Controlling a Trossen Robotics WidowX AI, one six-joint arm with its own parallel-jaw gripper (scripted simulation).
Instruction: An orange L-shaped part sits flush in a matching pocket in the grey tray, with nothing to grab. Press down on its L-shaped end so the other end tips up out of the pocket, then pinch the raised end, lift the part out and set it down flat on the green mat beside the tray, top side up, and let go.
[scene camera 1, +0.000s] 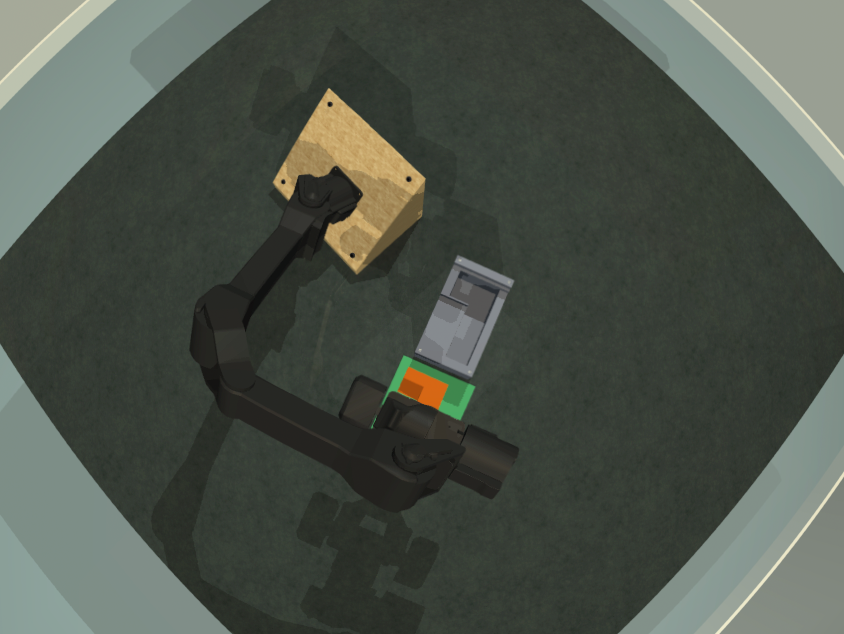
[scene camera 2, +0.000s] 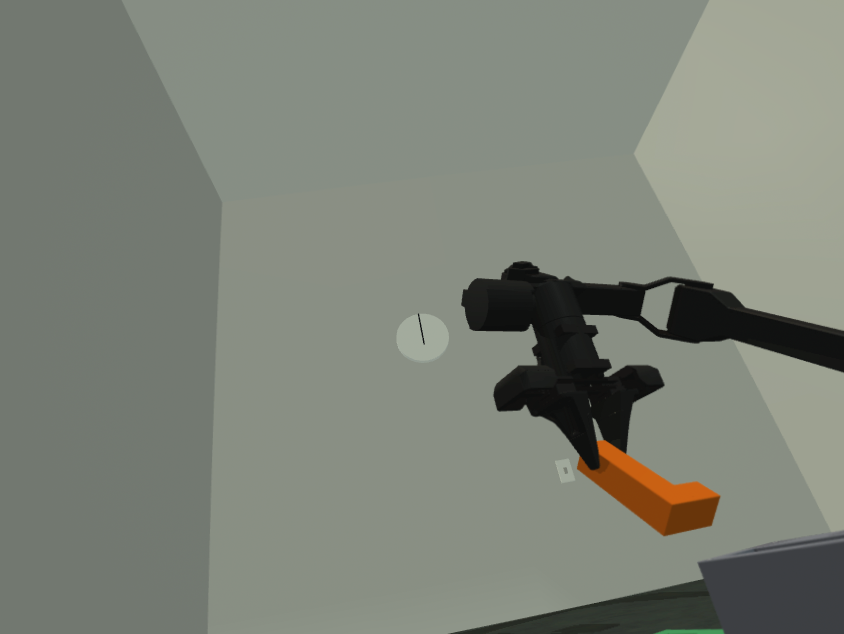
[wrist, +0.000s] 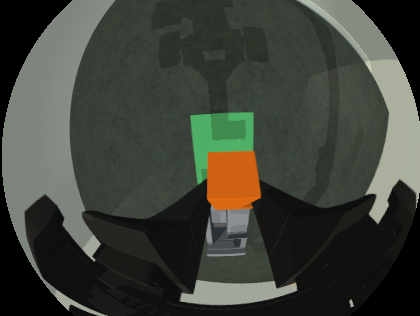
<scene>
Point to my gripper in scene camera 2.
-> At 608, 467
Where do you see an orange L-shaped part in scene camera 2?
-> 669, 509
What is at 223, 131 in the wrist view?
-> A green mat.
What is my gripper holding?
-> An orange L-shaped part.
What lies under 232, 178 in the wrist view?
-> An orange L-shaped part.
</scene>
